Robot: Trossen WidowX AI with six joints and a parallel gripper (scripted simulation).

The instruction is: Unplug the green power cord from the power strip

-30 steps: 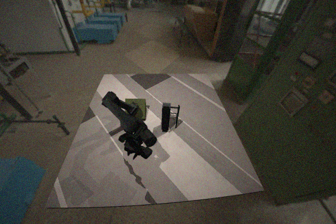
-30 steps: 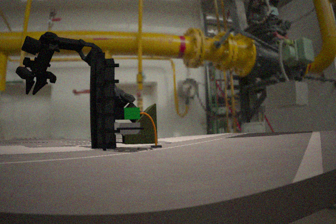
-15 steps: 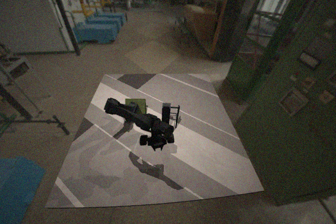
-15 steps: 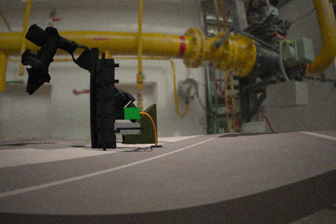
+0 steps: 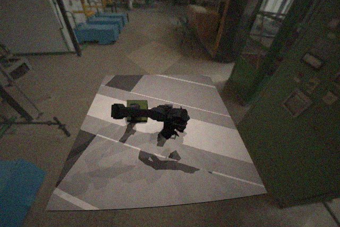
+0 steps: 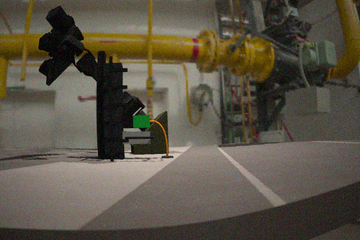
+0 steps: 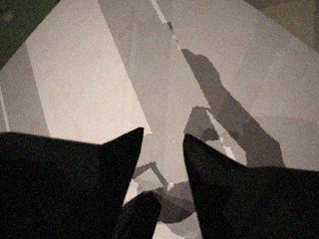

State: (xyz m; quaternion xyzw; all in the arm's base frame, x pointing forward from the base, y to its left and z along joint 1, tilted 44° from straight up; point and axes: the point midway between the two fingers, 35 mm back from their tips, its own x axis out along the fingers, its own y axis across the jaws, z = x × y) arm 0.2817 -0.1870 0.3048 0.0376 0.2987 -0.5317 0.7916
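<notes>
The green plug is 24 cm to the left of my gripper tip, 9 cm below it and 2 cm behind it.
</notes>
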